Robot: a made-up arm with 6 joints.
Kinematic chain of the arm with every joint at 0, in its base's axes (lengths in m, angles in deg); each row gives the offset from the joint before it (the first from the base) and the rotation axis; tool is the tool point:
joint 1: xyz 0 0 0.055 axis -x
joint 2: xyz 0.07 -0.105 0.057 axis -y
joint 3: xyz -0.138 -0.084 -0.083 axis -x
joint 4: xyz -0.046 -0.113 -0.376 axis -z
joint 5: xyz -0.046 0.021 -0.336 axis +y
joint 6: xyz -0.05 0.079 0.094 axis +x
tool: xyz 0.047 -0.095 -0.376
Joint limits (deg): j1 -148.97..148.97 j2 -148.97..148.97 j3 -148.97..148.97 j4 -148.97..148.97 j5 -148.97..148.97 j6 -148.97..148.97
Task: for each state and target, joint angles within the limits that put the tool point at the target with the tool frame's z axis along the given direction. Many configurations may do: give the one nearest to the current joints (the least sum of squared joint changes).
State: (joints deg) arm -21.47 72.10 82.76 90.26 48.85 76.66
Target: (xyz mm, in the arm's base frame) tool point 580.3 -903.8 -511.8 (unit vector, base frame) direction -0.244 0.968 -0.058
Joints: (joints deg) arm -47.04 101.44 56.09 104.53 11.62 41.95
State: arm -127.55 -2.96 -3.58 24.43 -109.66 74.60
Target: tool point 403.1 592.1 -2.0 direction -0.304 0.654 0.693
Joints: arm -134.61 31.91 16.53 45.65 -131.64 23.13
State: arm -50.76 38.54 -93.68 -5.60 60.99 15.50
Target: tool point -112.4 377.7 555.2 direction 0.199 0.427 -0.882
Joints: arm -50.28 12.63 -74.14 33.92 75.74 55.30
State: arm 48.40 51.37 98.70 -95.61 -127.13 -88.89
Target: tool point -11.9 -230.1 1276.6 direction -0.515 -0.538 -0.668
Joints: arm 70.22 49.30 82.46 -108.27 -135.97 -126.84
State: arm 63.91 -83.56 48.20 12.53 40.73 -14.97
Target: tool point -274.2 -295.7 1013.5 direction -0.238 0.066 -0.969
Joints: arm 59.13 -74.73 47.65 6.11 33.67 -60.73
